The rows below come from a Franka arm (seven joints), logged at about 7 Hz.
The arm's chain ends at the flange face. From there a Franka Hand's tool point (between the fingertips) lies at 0.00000 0.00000 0.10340 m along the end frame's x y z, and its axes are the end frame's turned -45 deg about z.
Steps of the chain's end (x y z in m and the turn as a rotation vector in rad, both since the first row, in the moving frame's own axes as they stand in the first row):
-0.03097 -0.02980 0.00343 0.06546 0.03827 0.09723
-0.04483 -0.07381 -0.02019 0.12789 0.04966 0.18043
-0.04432 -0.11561 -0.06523 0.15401 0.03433 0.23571
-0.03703 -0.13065 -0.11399 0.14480 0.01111 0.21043
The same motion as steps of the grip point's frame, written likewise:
0.00683 -0.04459 0.00313 0.01923 0.07335 0.09723
0.03388 -0.08840 -0.02116 0.05532 0.12555 0.18043
0.06502 -0.12011 -0.06651 0.08463 0.13318 0.23571
0.07850 -0.12704 -0.11507 0.09453 0.11025 0.21043

